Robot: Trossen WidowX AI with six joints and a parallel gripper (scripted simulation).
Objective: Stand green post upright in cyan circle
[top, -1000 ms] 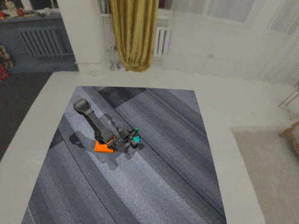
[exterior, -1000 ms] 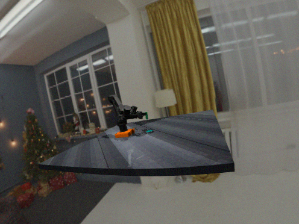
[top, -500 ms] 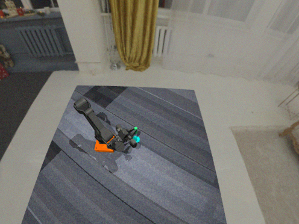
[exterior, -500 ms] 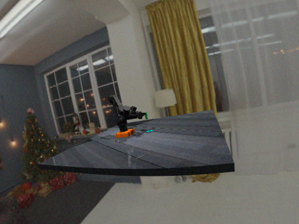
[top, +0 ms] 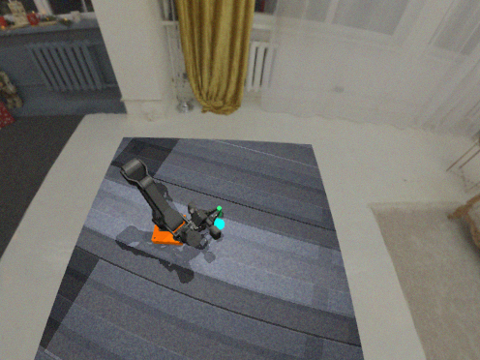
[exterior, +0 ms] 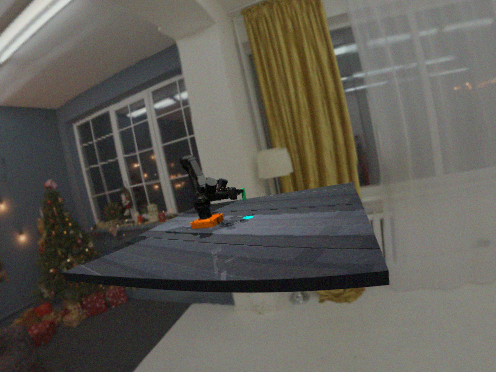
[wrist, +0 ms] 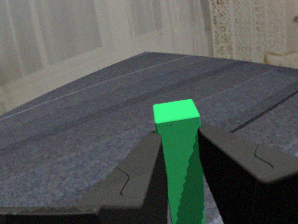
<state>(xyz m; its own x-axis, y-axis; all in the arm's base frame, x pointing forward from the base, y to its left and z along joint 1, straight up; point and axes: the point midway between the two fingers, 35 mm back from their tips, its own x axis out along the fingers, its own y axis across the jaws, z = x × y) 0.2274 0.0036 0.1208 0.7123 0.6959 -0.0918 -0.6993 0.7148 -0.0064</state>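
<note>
My gripper tip is now 1 cm past the cyan circle, 1 cm to the right of it and 15 cm above it. Round my gripper tip: green post (2 cm below).
</note>
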